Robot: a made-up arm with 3 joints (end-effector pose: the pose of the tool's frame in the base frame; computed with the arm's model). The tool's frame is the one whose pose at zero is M.
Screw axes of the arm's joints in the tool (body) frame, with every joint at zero. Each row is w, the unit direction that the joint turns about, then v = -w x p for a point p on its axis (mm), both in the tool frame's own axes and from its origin. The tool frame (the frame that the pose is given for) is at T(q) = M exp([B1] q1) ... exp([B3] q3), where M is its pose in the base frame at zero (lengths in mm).
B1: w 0 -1 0 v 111.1 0 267
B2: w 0 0 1 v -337.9 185.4 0
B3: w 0 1 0 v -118 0 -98.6
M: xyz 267 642.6 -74.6 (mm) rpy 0 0 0 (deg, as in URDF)
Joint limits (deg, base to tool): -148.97..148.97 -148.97..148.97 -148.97..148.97
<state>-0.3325 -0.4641 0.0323</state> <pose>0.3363 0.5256 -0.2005 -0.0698 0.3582 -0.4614</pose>
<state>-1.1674 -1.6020 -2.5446</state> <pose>0.3108 0.2226 -0.2843 -1.6397 -1.0525 0.4808</pose>
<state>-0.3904 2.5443 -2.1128</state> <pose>-0.1471 0.1024 0.2617 2.5480 -0.6267 0.8421</pose>
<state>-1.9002 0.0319 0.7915</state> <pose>-0.1845 0.6447 -0.0515 0.0232 2.6914 0.0374</pose>
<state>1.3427 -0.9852 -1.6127</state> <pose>-0.0003 0.3243 0.5232 -0.1902 -2.6210 -1.4000</pose>
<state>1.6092 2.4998 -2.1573</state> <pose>-0.1456 0.1122 -0.1945 -0.7605 0.8888 -2.7053</pose>
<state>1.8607 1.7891 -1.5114</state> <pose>-0.0102 0.4370 -0.2732 0.4073 1.8685 -2.3083</pose>
